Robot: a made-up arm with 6 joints.
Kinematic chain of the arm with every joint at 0, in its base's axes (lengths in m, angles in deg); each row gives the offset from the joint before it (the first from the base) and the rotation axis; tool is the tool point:
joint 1: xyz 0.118 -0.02 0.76 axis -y
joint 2: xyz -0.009 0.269 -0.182 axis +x
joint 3: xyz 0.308 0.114 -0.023 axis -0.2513 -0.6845 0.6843
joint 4: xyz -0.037 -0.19 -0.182 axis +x
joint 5: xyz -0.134 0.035 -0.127 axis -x
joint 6: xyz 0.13 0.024 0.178 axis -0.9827 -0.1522 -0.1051
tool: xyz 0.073 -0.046 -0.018
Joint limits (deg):
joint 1: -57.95..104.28
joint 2: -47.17..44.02
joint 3: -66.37..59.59
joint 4: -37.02..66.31
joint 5: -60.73..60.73
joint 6: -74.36..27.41
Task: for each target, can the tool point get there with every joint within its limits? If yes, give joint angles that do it. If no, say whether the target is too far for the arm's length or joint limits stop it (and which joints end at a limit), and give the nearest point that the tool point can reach.
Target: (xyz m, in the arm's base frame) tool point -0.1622 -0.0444 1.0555
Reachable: no: joint limits stop it (at a limit: joint 1, joint 2, joint 4, joint 5, joint 6) | nearest point 0.1238 0.0010 1.1823 | short by 0.316 m
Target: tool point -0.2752 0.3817 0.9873
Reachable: no: joint limits stop it (at a limit: joint 1, joint 2, joint 3, joint 5, joint 6) | nearest point -0.1867 0.4079 0.6410 | short by 0.358 m
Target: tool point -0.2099 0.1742 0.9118
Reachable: no: joint limits stop it (at a limit: joint 1, joint 2, joint 3, joint 5, joint 6) | nearest point -0.1506 0.1048 0.6515 | short by 0.276 m
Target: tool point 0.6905 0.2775 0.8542
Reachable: yes | joints 58.10 37.00 9.67 6.35 -41.01 -29.73
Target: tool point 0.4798 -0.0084 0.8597
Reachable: yes | joints 83.18 -37.10 -30.43 16.08 -51.42 0.68
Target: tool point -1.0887 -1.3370 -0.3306
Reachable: no: too far | nearest point -0.1243 -0.0324 0.2913 | short by 1.737 m
